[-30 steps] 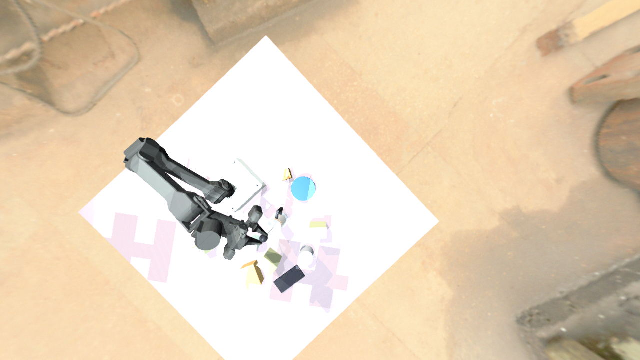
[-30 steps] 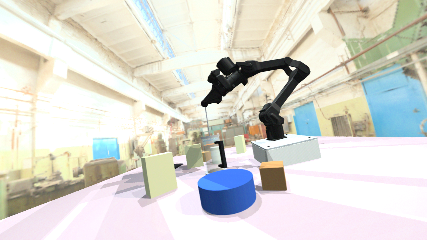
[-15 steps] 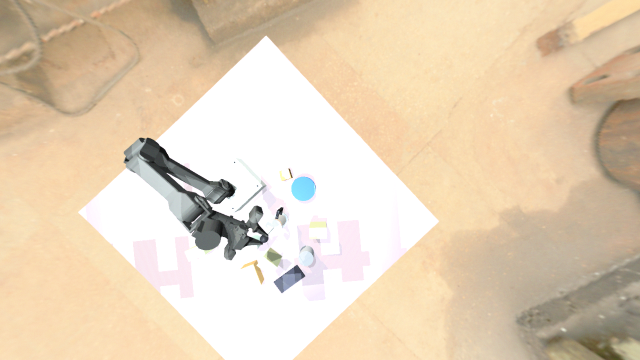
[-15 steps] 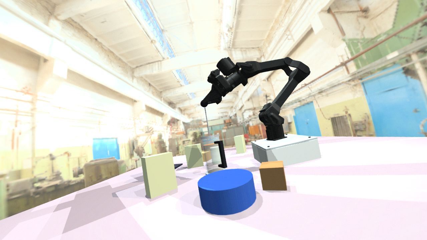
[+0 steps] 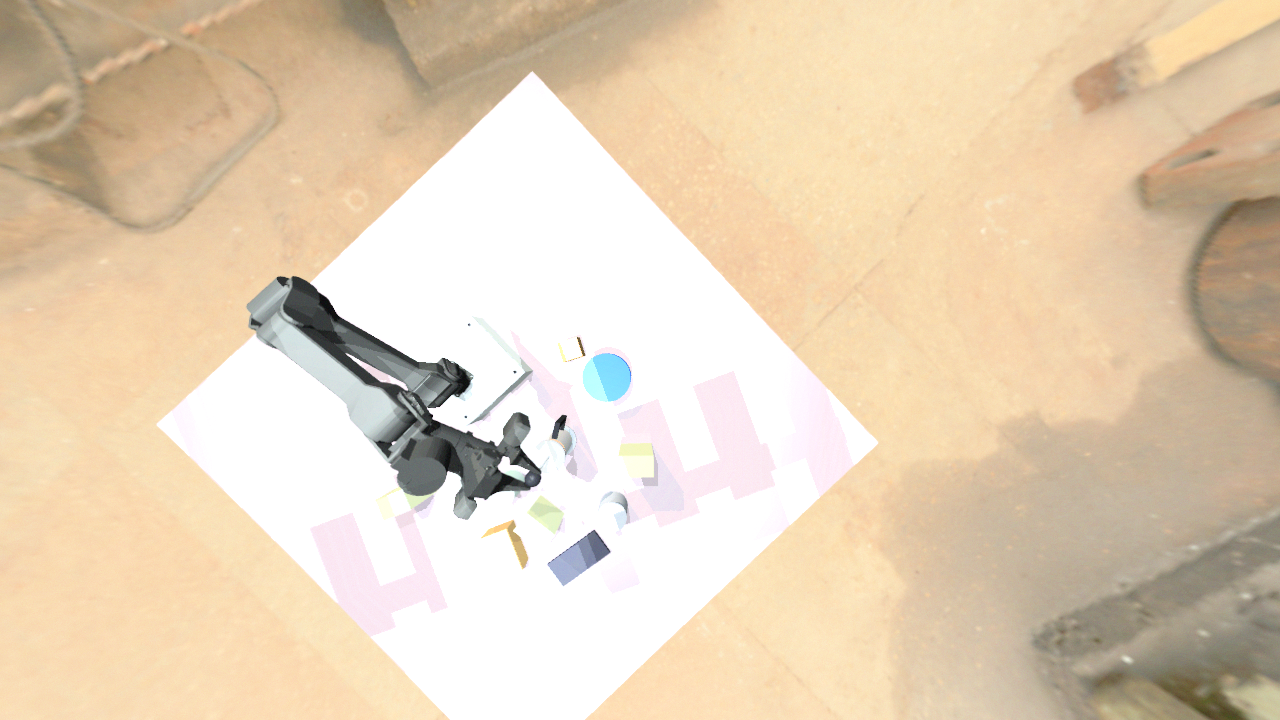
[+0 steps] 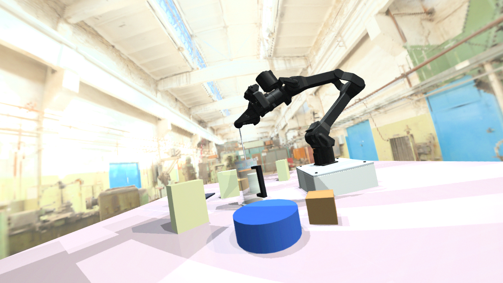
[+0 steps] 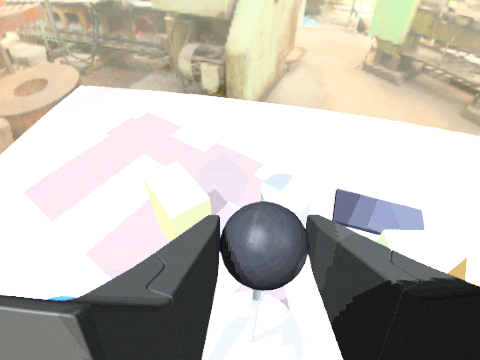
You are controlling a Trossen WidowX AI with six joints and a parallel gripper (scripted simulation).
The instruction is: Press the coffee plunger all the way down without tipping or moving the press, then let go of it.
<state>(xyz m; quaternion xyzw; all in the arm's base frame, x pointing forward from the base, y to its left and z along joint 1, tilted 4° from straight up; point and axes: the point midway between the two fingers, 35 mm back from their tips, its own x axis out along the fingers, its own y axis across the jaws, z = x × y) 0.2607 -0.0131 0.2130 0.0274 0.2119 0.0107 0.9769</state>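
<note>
Now: the coffee press 14 cm below my gripper tip, 2 cm behind it and 1 cm to the left of it. Also, from my gripper tip: white cylinder 23 cm below, 19 cm ahead, 6 cm to the right; blue cylinder 25 cm below, 20 cm to the left, 1 cm behind; brown cube 24 cm below, 21 cm to the left, 12 cm behind.
</note>
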